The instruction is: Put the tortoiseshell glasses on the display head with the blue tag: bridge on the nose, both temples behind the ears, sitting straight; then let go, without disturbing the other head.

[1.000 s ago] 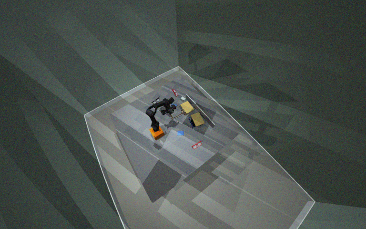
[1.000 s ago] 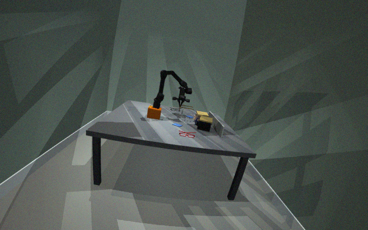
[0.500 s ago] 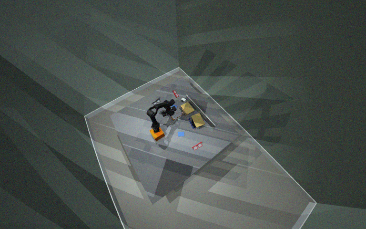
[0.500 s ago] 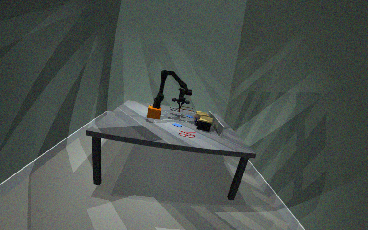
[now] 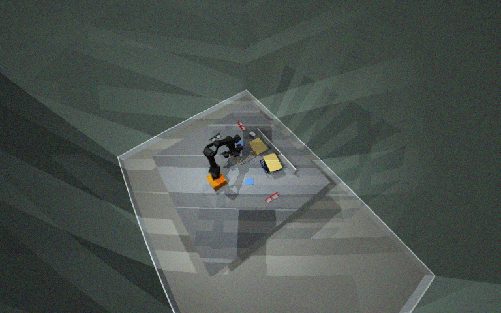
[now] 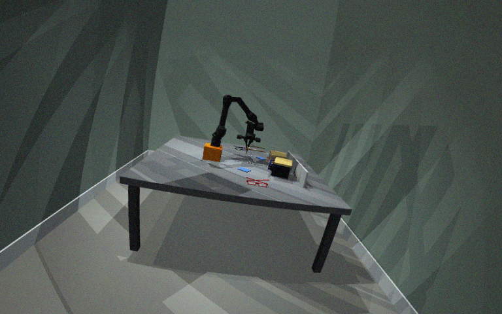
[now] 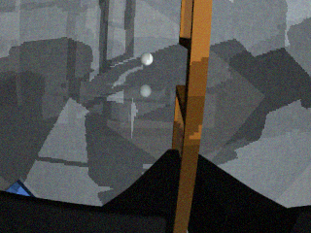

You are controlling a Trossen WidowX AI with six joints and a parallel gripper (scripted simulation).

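The display head is 23 cm ahead of my gripper tip, 4 cm below it and 1 cm to the right of it. The rest, counted from my gripper tip: white upright panel 40 cm ahead, 9 cm to the right, 4 cm below; then thin grey post 17 cm to the left, 7 cm below, 2 cm ahead.
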